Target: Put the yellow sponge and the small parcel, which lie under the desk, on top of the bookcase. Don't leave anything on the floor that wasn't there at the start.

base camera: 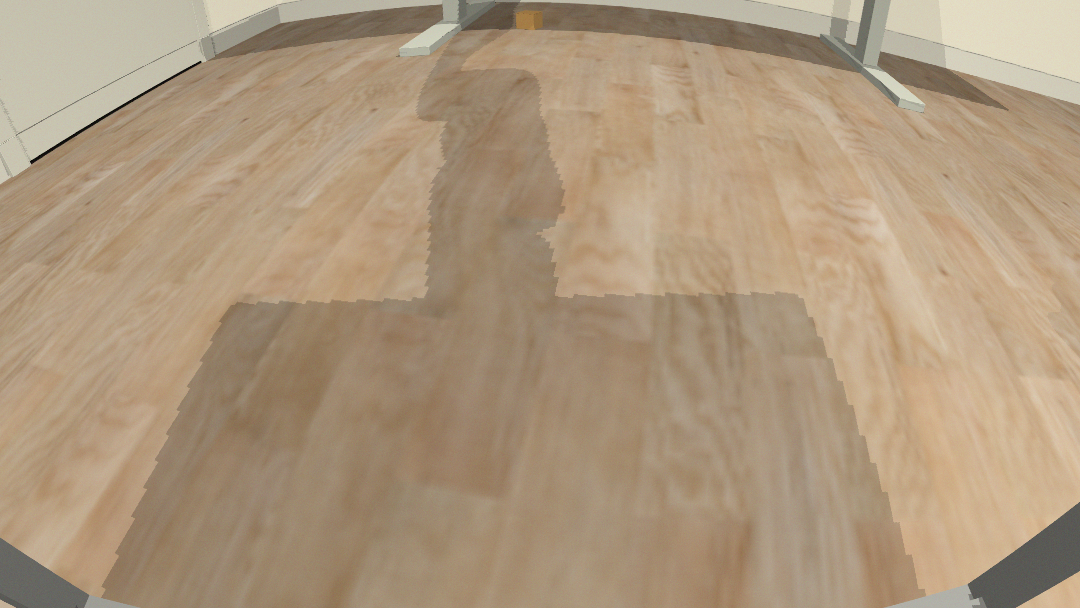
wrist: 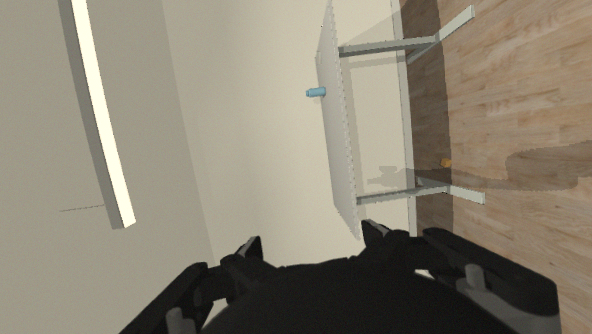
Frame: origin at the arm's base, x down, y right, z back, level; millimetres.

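Where they show: gripper, fingertip midpoint: (wrist: pixel 312 239).
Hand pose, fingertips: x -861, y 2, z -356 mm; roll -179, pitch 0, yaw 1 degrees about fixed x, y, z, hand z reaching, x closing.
Observation:
After its pixels a point has its place.
The small parcel (base camera: pixel 529 20) {x 367, y 5, z -1664 mm} (wrist: pixel 445 162) {x 348, y 7, z -1670 mm}, a small orange-brown box, sits on the shaded floor under the desk (base camera: pixel 895 90) {x 372, y 942, z -1292 mm} (wrist: pixel 336 135) {x -554, y 332, z -1538 mm}. It lies between the desk's two leg frames, close to the left one in the base camera view. My gripper (wrist: pixel 312 239) {x -861, y 2, z -356 mm} is open and empty, with its fingers spread apart, and is well away from the desk and the parcel. The yellow sponge and the bookcase do not show in either view.
The desk's left foot (base camera: pixel 429 39) (wrist: pixel 467 194) and right foot (base camera: pixel 899 93) (wrist: pixel 456 22) stick out toward me on either side of the parcel. A blue bottle (wrist: pixel 316 92) {x -633, y 743, z -1652 mm} stands on the desk top. A wall with a pale baseboard (base camera: pixel 642 9) {x 393, y 404, z -2098 mm} runs behind the desk. A bright ceiling lamp (wrist: pixel 102 110) {x -1681, y 465, z -892 mm} hangs overhead.

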